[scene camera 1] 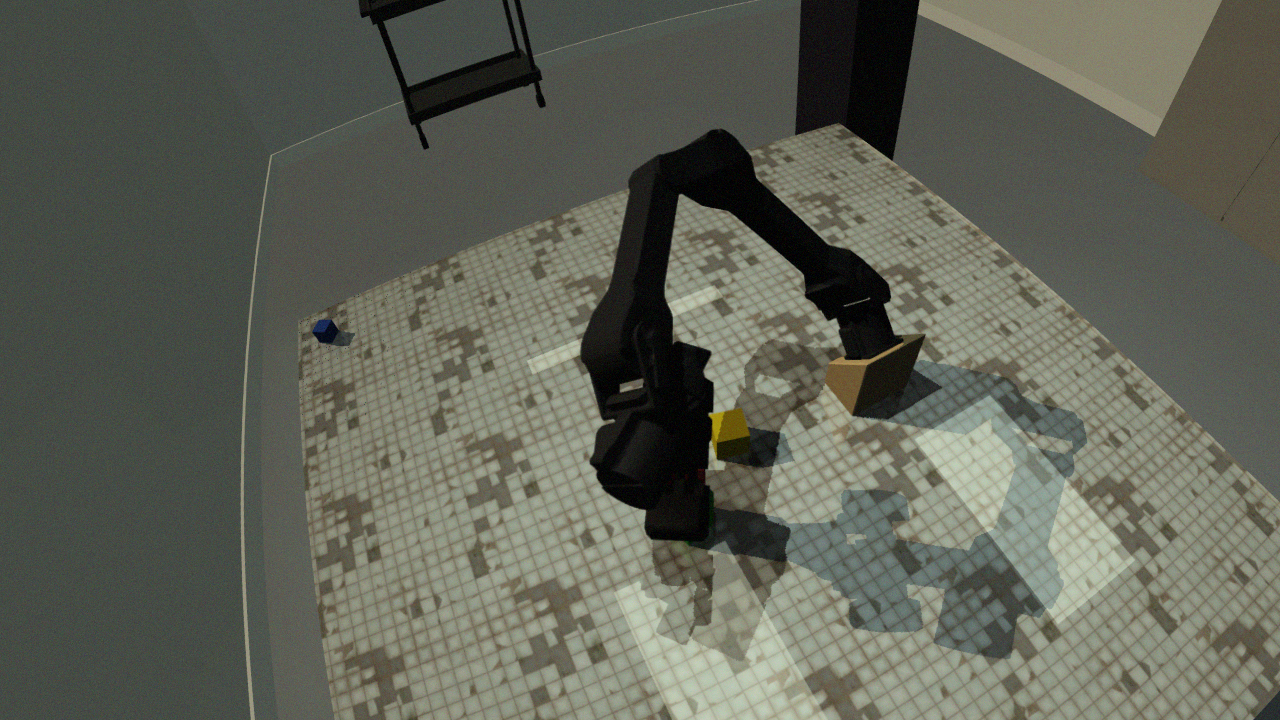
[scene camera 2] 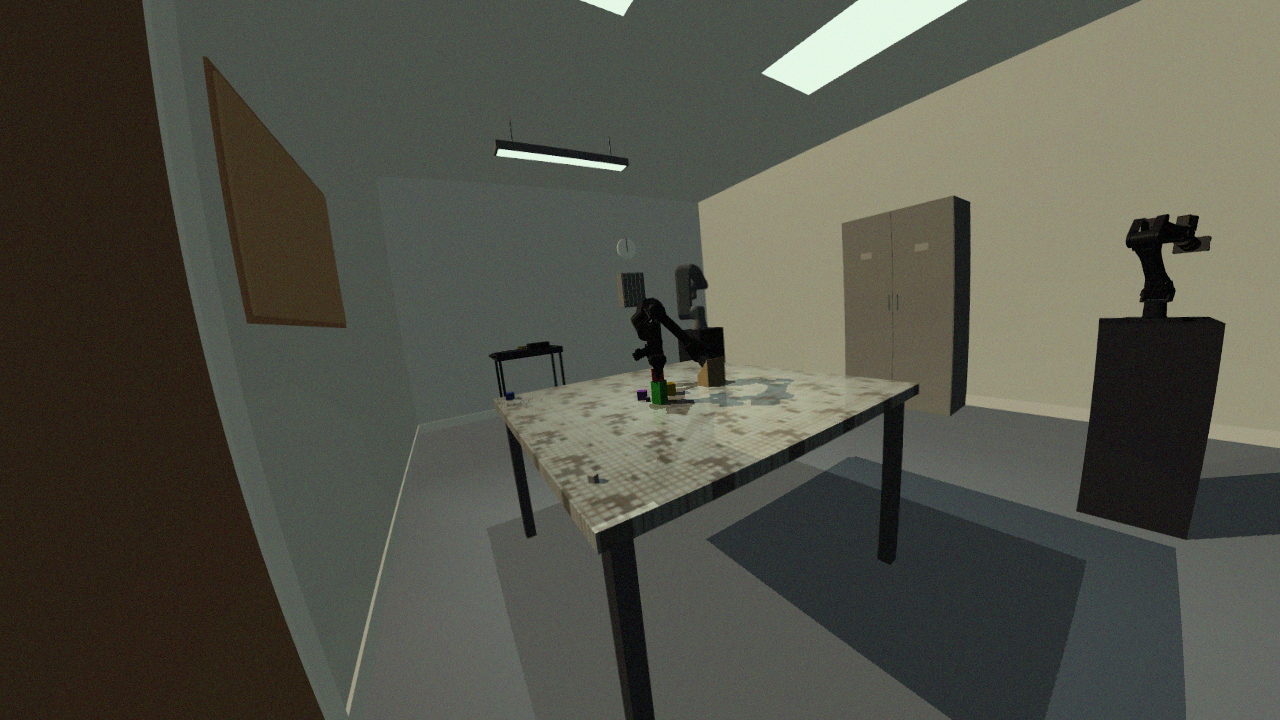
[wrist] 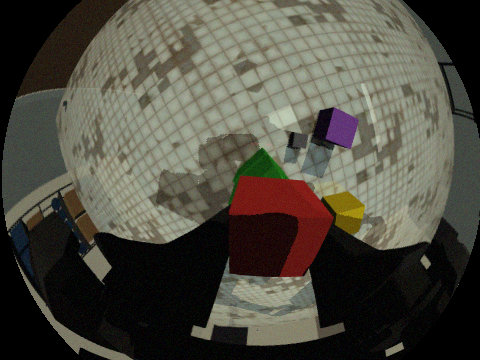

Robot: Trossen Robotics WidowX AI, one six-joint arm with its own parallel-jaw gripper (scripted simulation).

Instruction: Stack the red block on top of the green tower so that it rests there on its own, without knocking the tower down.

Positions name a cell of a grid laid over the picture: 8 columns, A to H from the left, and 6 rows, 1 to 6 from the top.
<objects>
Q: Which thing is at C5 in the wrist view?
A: My gripper.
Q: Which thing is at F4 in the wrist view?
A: A yellow block.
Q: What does my gripper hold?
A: A red block.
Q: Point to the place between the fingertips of my gripper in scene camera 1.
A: At E5
</objects>
